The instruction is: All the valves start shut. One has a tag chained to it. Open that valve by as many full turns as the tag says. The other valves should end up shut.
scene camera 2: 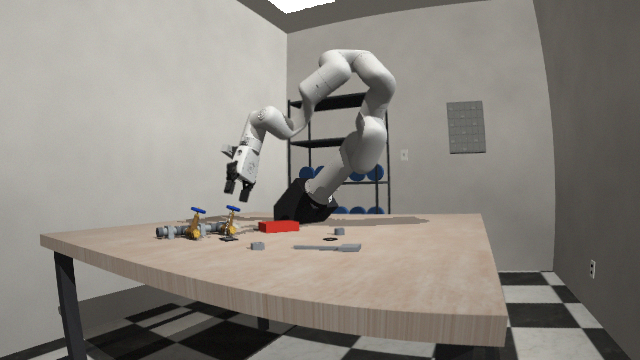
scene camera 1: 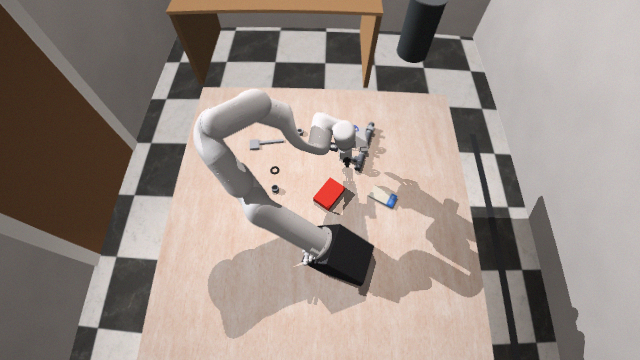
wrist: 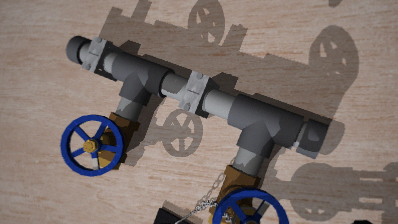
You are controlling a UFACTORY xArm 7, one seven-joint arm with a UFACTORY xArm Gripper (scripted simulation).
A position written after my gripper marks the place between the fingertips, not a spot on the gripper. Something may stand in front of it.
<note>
I see my gripper (scene camera 2: 235, 197) and a blue handwheel (wrist: 68, 157).
</note>
